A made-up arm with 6 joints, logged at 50 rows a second.
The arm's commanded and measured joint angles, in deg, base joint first. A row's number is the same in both.
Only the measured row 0 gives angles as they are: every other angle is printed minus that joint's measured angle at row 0.
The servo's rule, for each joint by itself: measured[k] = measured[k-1] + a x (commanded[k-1-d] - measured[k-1]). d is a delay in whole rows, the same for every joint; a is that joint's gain. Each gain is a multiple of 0.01, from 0.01 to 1. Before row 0 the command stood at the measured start. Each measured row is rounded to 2 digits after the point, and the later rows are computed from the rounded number. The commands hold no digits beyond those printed.
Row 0, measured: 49.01, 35.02, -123.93, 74.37, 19.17, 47.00
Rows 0 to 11, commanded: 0.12, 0.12, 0.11, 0.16, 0.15, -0.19; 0.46, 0.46, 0.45, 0.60, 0.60, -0.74; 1.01, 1.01, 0.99, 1.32, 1.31, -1.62; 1.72, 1.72, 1.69, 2.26, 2.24, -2.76; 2.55, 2.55, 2.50, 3.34, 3.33, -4.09; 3.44, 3.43, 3.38, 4.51, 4.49, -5.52; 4.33, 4.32, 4.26, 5.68, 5.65, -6.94; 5.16, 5.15, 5.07, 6.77, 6.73, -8.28; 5.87, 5.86, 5.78, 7.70, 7.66, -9.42; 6.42, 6.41, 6.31, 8.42, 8.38, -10.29; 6.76, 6.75, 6.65, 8.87, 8.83, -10.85; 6.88, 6.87, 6.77, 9.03, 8.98, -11.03
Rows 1 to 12, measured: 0.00, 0.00, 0.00, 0.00, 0.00, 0.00; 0.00, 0.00, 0.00, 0.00, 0.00, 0.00; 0.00, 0.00, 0.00, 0.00, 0.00, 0.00; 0.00, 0.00, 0.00, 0.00, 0.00, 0.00; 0.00, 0.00, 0.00, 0.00, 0.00, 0.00; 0.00, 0.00, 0.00, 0.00, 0.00, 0.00; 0.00, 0.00, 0.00, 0.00, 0.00, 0.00; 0.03, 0.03, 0.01, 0.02, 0.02, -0.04; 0.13, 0.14, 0.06, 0.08, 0.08, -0.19; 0.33, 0.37, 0.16, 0.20, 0.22, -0.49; 0.65, 0.72, 0.33, 0.41, 0.44, -0.97; 1.09, 1.20, 0.57, 0.70, 0.76, -1.63
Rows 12 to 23, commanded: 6.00, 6.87, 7.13, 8.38, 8.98, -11.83; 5.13, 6.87, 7.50, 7.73, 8.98, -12.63; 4.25, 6.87, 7.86, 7.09, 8.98, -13.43; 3.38, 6.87, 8.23, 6.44, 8.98, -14.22; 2.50, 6.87, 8.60, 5.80, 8.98, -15.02; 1.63, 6.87, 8.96, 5.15, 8.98, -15.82; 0.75, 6.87, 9.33, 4.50, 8.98, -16.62; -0.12, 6.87, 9.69, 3.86, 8.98, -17.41; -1.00, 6.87, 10.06, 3.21, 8.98, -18.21; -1.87, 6.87, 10.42, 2.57, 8.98, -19.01; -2.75, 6.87, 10.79, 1.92, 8.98, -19.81; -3.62, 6.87, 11.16, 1.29, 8.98, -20.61
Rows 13 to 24, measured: 1.63, 1.78, 0.88, 1.08, 1.17, -2.45; 2.25, 2.44, 1.25, 1.54, 1.66, -3.39; 2.92, 3.14, 1.67, 2.06, 2.22, -4.42; 3.60, 3.85, 2.12, 2.62, 2.82, -5.47; 4.25, 4.52, 2.58, 3.20, 3.43, -6.48; 4.83, 5.10, 3.03, 3.77, 4.02, -7.40; 5.30, 5.56, 3.44, 4.30, 4.57, -8.16; 5.46, 5.90, 3.85, 4.71, 5.06, -8.93; 5.38, 6.15, 4.25, 5.01, 5.49, -9.71; 5.12, 6.34, 4.65, 5.22, 5.87, -10.49; 4.72, 6.48, 5.04, 5.34, 6.21, -11.27; 4.21, 6.58, 5.43, 5.39, 6.51, -12.06
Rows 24 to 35, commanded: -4.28, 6.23, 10.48, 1.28, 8.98, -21.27; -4.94, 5.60, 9.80, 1.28, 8.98, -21.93; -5.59, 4.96, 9.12, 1.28, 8.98, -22.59; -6.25, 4.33, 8.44, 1.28, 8.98, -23.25; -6.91, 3.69, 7.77, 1.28, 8.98, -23.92; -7.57, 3.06, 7.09, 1.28, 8.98, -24.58; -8.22, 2.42, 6.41, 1.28, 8.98, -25.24; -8.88, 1.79, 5.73, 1.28, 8.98, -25.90; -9.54, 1.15, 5.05, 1.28, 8.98, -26.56; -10.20, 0.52, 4.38, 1.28, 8.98, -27.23; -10.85, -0.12, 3.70, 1.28, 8.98, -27.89; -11.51, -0.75, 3.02, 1.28, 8.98, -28.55
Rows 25 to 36, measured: 3.62, 6.66, 5.82, 5.37, 6.78, -12.85; 2.96, 6.71, 6.21, 5.28, 7.02, -13.64; 2.25, 6.75, 6.59, 5.14, 7.24, -14.43; 1.50, 6.78, 6.97, 4.95, 7.43, -15.22; 0.72, 6.80, 7.35, 4.71, 7.60, -16.02; -0.08, 6.82, 7.73, 4.43, 7.75, -16.82; -0.89, 6.83, 8.11, 4.12, 7.89, -17.62; -1.67, 6.67, 8.37, 3.84, 8.01, -18.39; -2.42, 6.39, 8.53, 3.58, 8.12, -19.13; -3.15, 6.02, 8.59, 3.35, 8.21, -19.86; -3.86, 5.58, 8.57, 3.14, 8.29, -20.57; -4.56, 5.09, 8.48, 2.95, 8.37, -21.27
